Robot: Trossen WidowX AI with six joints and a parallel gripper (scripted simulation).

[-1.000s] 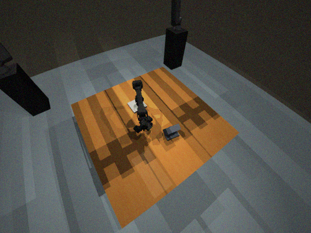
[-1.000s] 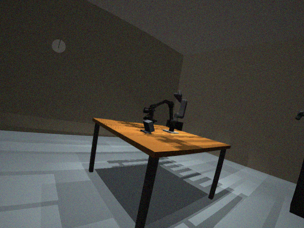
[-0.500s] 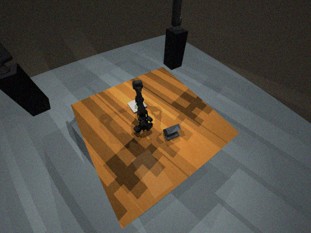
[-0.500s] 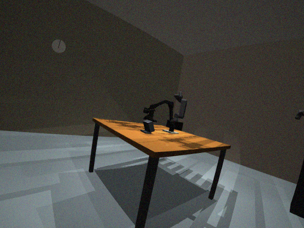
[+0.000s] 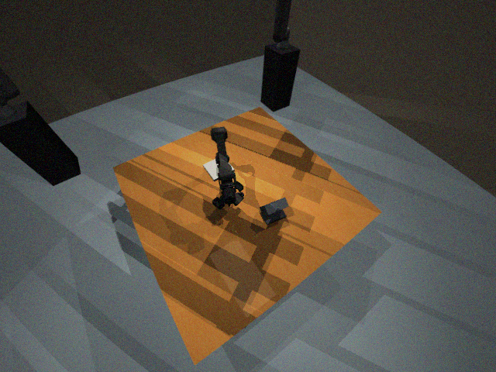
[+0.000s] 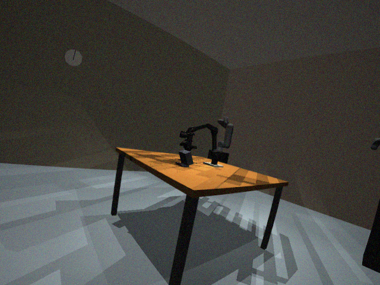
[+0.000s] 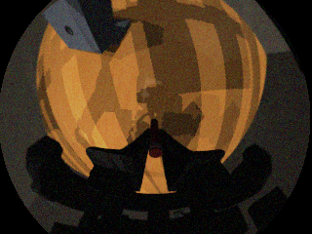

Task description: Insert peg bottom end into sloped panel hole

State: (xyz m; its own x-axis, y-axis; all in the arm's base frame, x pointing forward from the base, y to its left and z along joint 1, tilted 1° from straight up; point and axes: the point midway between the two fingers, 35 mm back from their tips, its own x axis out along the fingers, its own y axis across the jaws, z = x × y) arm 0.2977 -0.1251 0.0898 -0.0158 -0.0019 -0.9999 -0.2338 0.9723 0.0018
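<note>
Now: gripper tip 16 cm short of the grey sloped panel and 20 cm to the right of it. Also, from my gripper tip: dark red peg 2 cm above.
</note>
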